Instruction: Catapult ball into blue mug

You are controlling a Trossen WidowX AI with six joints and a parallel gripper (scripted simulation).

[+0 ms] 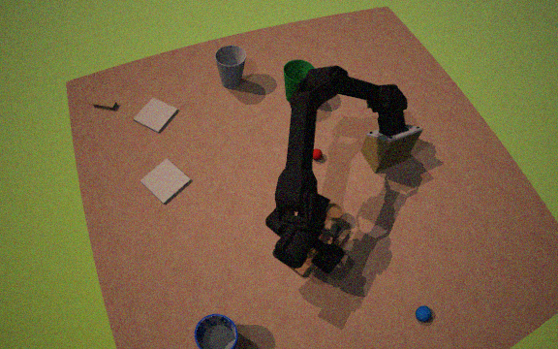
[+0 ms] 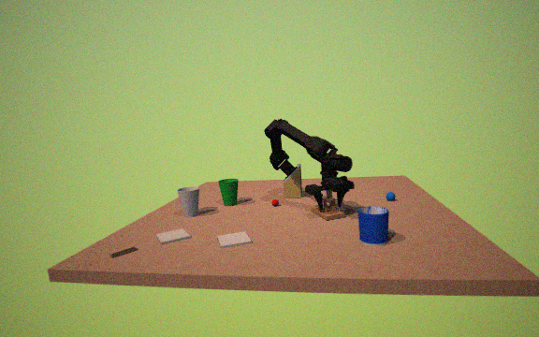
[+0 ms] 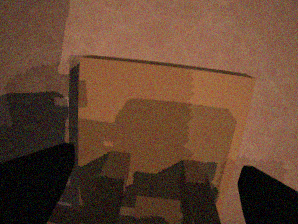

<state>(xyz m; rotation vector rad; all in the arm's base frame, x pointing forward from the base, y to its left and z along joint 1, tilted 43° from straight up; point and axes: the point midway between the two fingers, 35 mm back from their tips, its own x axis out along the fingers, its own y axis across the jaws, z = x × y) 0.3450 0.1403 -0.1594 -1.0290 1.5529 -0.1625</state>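
Right now my gripper tip is 260 mm to the left of the red ball, 150 mm past it and 20 mm above it. The rest, counted from my gripper tip: blue mug: 250 mm ahead, 150 mm to the left; then blue ball: 250 mm to the left, 240 mm behind, 10 mm below; then wooden catapult: 60 mm behind, 30 mm to the right, 20 mm above.
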